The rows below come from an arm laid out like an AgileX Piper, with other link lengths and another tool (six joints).
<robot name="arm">
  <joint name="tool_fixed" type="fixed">
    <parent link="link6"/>
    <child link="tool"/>
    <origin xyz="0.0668 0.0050 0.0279" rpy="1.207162 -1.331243 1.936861"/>
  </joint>
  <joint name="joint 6" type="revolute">
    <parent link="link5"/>
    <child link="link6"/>
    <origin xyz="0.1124 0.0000 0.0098"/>
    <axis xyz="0.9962 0 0.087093"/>
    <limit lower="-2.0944" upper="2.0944"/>
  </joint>
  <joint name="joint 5" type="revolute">
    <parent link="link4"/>
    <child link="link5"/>
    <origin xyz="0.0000 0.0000 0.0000"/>
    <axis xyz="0 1 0"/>
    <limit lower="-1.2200" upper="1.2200"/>
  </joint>
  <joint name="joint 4" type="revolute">
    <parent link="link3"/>
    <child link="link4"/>
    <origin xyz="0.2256 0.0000 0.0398"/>
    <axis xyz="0.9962 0 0.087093"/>
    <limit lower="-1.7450" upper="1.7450"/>
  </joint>
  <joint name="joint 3" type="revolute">
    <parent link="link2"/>
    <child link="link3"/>
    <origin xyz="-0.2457 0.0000 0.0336"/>
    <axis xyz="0 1 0"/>
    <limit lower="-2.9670" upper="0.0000"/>
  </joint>
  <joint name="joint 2" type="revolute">
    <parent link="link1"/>
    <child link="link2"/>
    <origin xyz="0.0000 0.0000 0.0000"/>
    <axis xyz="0 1 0"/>
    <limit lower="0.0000" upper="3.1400"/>
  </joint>
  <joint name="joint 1" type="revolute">
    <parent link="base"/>
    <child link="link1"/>
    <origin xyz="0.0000 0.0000 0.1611"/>
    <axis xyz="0 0 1"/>
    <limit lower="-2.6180" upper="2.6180"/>
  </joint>
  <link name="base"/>
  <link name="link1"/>
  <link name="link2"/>
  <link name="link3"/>
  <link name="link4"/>
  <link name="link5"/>
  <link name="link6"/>
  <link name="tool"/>
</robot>
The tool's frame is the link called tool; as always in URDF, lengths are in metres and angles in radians.
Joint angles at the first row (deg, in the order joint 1, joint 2, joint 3, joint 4, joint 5, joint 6):
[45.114, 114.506, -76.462, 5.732, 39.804, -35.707]
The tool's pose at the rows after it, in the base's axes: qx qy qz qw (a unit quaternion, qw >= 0); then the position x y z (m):
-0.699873 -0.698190 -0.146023 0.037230 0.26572 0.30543 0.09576
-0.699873 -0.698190 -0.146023 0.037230 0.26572 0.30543 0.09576
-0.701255 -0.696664 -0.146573 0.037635 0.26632 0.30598 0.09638
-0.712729 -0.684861 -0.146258 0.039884 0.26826 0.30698 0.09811
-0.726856 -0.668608 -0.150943 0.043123 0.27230 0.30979 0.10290
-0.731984 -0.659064 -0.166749 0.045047 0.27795 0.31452 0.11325
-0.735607 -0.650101 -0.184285 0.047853 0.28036 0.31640 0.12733
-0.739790 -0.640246 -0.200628 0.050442 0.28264 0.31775 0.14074
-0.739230 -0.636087 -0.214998 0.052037 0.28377 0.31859 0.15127
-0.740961 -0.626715 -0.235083 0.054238 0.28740 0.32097 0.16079
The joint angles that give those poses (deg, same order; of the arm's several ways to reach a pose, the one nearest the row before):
[45.113, 114.506, -76.501, 5.732, 39.804, -35.708]
[45.113, 114.506, -76.501, 5.732, 39.804, -35.708]
[45.114, 114.561, -76.739, 5.732, 39.915, -35.458]
[45.113, 114.700, -77.422, 5.612, 40.433, -33.428]
[45.115, 114.791, -78.658, 5.486, 40.948, -30.784]
[45.114, 114.353, -80.106, 5.356, 40.948, -29.410]
[45.113, 112.661, -80.383, 5.357, 40.828, -28.281]
[45.114, 111.090, -80.694, 5.232, 40.744, -26.946]
[45.113, 109.743, -80.675, 5.233, 40.368, -26.587]
[45.114, 108.809, -80.677, 5.112, 38.895, -25.562]

